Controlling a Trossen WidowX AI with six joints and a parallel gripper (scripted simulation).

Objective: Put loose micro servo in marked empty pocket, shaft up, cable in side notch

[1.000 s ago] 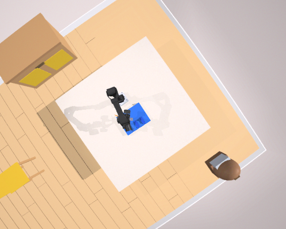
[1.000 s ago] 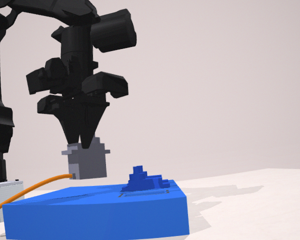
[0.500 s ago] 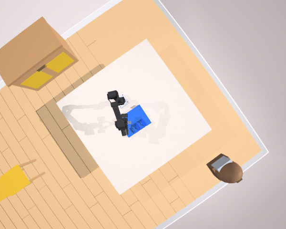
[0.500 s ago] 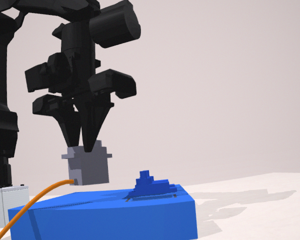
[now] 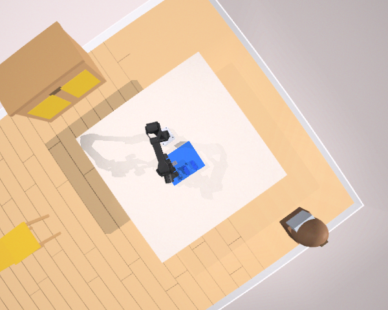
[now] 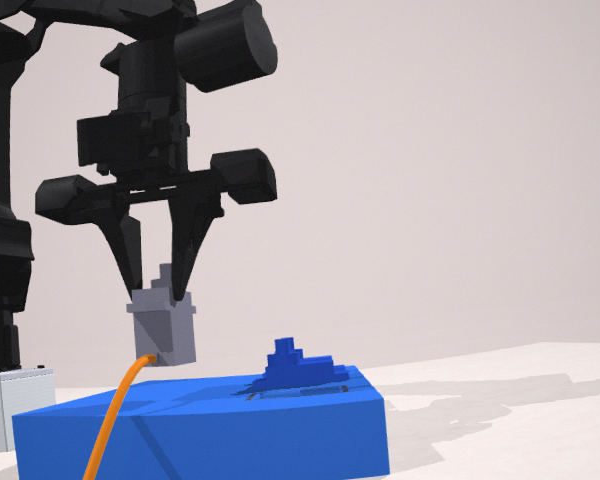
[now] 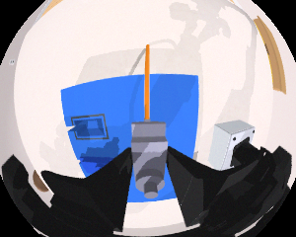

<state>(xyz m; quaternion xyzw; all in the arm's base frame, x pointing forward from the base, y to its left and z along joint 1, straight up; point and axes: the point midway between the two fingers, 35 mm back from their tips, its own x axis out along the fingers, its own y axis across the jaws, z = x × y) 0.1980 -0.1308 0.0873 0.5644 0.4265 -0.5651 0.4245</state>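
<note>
My gripper tip is now 10 mm short of the blue deck, 70 mm to the right of it and 100 mm above it.
</note>
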